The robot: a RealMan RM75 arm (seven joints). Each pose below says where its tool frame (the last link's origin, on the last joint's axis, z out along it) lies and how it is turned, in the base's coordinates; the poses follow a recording.
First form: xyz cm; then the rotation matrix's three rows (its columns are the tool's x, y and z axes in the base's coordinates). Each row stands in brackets.
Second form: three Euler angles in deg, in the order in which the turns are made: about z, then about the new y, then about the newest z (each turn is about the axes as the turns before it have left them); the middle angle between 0 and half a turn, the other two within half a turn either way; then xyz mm. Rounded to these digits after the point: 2 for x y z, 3 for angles.
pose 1, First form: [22.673 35.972 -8.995], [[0.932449 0.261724 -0.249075], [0.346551 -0.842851 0.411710], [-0.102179 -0.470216 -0.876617]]
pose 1, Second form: 121.173 151.237 -77.740 226.73 359.72 -89.95
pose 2, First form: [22.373 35.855 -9.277], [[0.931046 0.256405 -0.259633], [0.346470 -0.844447 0.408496], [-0.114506 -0.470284 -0.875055]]
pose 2, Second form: 122.439 151.052 -76.316 223.73 358.55 -92.77
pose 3, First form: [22.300 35.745 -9.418], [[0.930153 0.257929 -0.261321], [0.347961 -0.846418 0.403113], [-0.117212 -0.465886 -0.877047]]
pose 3, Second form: 122.954 151.288 -75.878 223.00 357.45 -94.18
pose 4, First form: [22.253 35.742 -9.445], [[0.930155 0.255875 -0.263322], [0.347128 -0.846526 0.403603], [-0.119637 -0.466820 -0.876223]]
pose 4, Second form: 123.122 151.190 -75.626 222.53 357.42 -94.45
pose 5, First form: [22.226 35.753 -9.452], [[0.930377 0.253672 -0.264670], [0.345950 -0.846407 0.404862], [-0.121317 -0.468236 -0.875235]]
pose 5, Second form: 123.174 151.073 -75.474 222.26 357.53 -94.52
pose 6, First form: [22.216 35.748 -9.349], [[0.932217 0.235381 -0.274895], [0.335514 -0.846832 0.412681], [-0.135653 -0.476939 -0.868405]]
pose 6, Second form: 123.668 150.274 -74.123 222.16 357.48 -93.49
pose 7, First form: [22.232 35.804 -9.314], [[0.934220 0.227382 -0.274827], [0.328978 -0.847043 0.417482], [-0.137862 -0.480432 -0.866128]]
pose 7, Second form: 123.357 150.012 -73.989 222.32 358.04 -93.14
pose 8, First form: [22.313 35.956 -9.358], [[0.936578 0.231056 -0.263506], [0.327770 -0.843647 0.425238], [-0.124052 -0.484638 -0.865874]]
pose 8, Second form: 121.785 149.983 -75.642 223.13 359.56 -93.58
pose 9, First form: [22.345 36.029 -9.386], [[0.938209 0.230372 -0.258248], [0.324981 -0.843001 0.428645], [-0.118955 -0.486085 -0.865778]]
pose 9, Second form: 121.068 149.972 -76.249 223.45 360.29 -93.86
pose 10, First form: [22.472 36.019 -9.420], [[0.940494 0.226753 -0.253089], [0.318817 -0.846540 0.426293], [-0.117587 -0.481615 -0.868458]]
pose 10, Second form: 120.698 150.280 -76.280 224.72 360.19 -94.20
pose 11, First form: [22.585 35.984 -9.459], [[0.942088 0.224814 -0.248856], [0.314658 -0.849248 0.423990], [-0.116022 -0.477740 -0.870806]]
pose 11, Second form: 120.410 150.552 -76.350 225.85 359.84 -94.59
